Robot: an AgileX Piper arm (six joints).
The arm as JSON. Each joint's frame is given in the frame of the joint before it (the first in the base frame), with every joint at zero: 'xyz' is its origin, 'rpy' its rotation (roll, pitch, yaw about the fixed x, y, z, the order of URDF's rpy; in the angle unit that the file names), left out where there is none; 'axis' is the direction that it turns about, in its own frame. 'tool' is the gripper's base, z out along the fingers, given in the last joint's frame.
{
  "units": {
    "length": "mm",
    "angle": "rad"
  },
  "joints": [
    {
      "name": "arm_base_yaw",
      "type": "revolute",
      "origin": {
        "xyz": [
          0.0,
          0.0,
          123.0
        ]
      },
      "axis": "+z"
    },
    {
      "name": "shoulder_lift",
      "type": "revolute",
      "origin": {
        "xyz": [
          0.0,
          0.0,
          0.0
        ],
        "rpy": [
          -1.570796,
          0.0,
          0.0
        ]
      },
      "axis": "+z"
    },
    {
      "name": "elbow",
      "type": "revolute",
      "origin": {
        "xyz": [
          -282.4,
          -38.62,
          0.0
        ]
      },
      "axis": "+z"
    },
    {
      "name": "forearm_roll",
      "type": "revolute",
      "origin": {
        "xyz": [
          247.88,
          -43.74,
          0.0
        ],
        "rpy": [
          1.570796,
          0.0,
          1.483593
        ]
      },
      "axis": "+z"
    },
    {
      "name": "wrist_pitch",
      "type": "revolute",
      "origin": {
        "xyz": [
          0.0,
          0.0,
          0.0
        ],
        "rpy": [
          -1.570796,
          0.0,
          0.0
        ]
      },
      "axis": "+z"
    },
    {
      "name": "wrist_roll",
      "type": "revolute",
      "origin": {
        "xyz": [
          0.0,
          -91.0,
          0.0
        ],
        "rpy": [
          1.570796,
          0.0,
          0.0
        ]
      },
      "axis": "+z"
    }
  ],
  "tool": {
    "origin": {
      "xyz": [
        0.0,
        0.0,
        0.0
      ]
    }
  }
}
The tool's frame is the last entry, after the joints.
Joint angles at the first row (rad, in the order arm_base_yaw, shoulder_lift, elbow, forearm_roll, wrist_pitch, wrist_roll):
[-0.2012 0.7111 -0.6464 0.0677 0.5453 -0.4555]
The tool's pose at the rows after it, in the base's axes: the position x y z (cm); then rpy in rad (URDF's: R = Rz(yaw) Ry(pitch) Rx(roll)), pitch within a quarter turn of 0, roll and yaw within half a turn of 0:
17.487, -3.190, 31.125, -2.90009, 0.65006, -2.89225
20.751, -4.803, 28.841, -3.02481, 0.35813, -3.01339
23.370, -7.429, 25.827, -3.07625, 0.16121, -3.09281
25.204, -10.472, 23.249, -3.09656, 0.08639, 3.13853
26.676, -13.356, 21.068, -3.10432, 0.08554, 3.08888
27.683, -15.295, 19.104, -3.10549, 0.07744, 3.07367
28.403, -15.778, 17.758, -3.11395, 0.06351, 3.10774
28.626, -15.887, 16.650, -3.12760, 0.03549, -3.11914
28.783, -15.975, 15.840, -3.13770, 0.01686, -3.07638
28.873, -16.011, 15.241, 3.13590, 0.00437, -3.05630
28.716, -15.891, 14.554, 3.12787, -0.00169, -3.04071
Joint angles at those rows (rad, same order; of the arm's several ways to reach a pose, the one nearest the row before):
[-0.2012 0.9552 -0.8033 0.0556 0.8206 -0.3922]
[-0.2335 1.1840 -0.9057 0.0169 1.0041 -0.3469]
[-0.3057 1.3821 -0.9679 -0.0064 1.0700 -0.3466]
[-0.3908 1.5288 -1.0151 -0.0105 1.0474 -0.3809]
[-0.4642 1.6437 -1.0581 0.0000 0.9791 -0.4099]
[-0.5048 1.7338 -1.0905 0.0000 0.9293 -0.4354]
[-0.5083 1.7878 -1.1067 0.0056 0.9078 -0.4768]
[-0.5083 1.8236 -1.1093 0.0075 0.9060 -0.5350]
[-0.5083 1.8499 -1.1117 0.0075 0.9036 -0.5781]
[-0.5083 1.8685 -1.1124 0.0091 0.9015 -0.5993]
[-0.5083 1.8790 -1.0961 0.0133 0.8843 -0.6176]

